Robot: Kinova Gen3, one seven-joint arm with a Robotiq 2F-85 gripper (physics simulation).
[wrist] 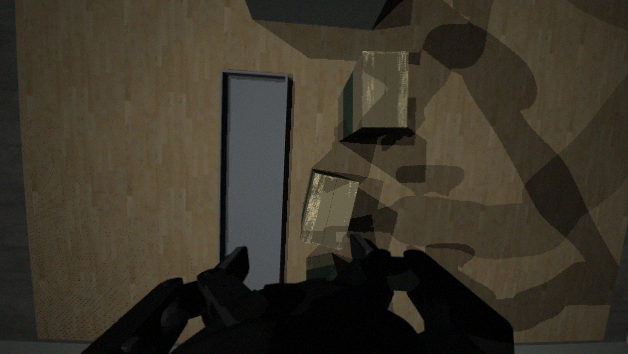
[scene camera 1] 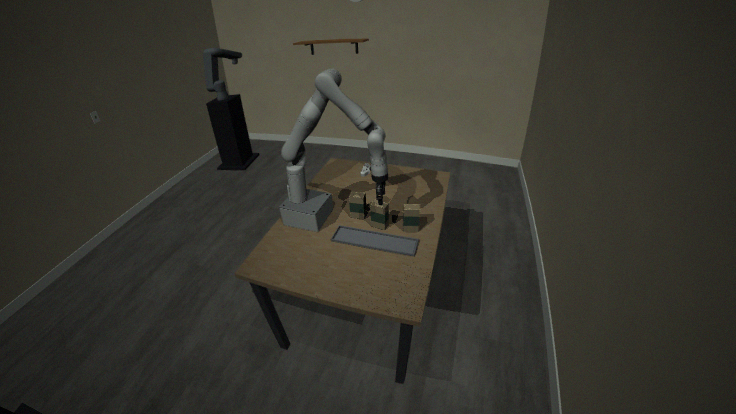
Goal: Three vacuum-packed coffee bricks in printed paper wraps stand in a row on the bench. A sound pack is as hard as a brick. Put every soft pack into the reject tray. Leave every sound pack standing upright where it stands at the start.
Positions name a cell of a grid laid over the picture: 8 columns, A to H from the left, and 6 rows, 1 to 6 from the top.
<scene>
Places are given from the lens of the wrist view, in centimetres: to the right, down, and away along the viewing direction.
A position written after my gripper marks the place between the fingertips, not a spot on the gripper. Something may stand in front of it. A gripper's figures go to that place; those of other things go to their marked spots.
my gripper (wrist: D5): -1, 6, 15
pack (wrist: E2): 6, -8, 19
</scene>
